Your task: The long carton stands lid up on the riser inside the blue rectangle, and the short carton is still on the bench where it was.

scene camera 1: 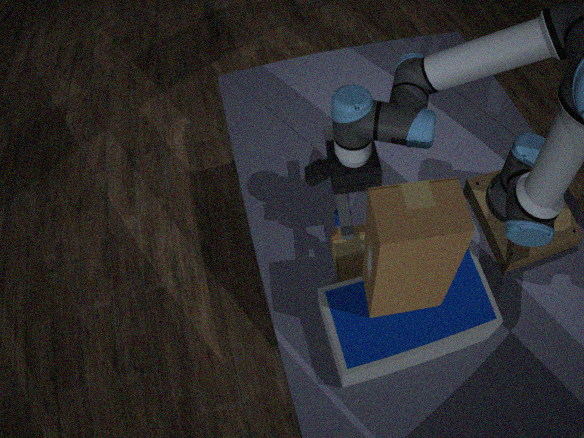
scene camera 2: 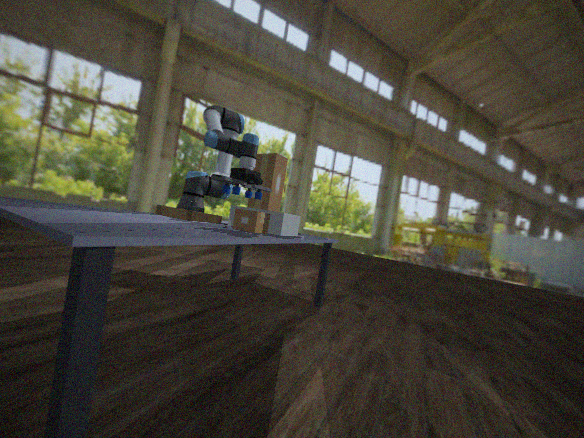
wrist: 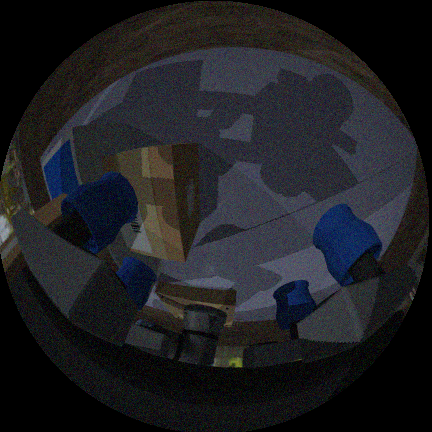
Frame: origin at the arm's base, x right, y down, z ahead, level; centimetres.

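Seen in the pictures: hand, tool point: (scene camera 2: pixel 242 196) (wrist: pixel 221 260); arm's base, link origin: (scene camera 2: pixel 190 210) (wrist: pixel 205 312).
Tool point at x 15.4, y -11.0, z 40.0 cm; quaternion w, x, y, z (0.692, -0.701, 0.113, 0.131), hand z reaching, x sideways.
Offsets run from my tool point to a thing's top centre. Level surfaces: height alone.
The long carton @[dx -23.9, dy -26.6, dz +1.5 cm] (scene camera 1: pixel 415 275) (scene camera 2: pixel 276 181) stands upright on the grey-white riser @[dx -28.5, dy +4.2, dz +1.1 cm] (scene camera 1: pixel 422 358) (scene camera 2: pixel 284 224), with a taped end on top. Its visible base edge lies on the blue rectangle @[dx -28.5, dy +4.2, dz +1.1 cm] (scene camera 1: pixel 415 335) (wrist: pixel 61 167); its far base edge is hidden in scene camera 1. The short carton @[dx -10.0, dy +6.0, dz +2.0 cm] (scene camera 1: pixel 348 262) (scene camera 2: pixel 248 220) (wrist: pixel 165 200) sits on the bench beside the riser, partly hidden behind the long carton in scene camera 1. My suction gripper (scene camera 1: pixel 344 210) (scene camera 2: pixel 243 192) (wrist: pixel 220 260) is open, with nothing on its cups. It hangs a little above the short carton's height, beside the long carton.
The arm's wooden base plate (scene camera 1: pixel 530 257) (scene camera 2: pixel 187 214) lies on the bench @[dy +16.3 cm] (scene camera 1: pixel 320 367) (scene camera 2: pixel 150 235) beside the riser. The upper arm and forearm reach over the bench. The gripper's shadow falls on the bench top.
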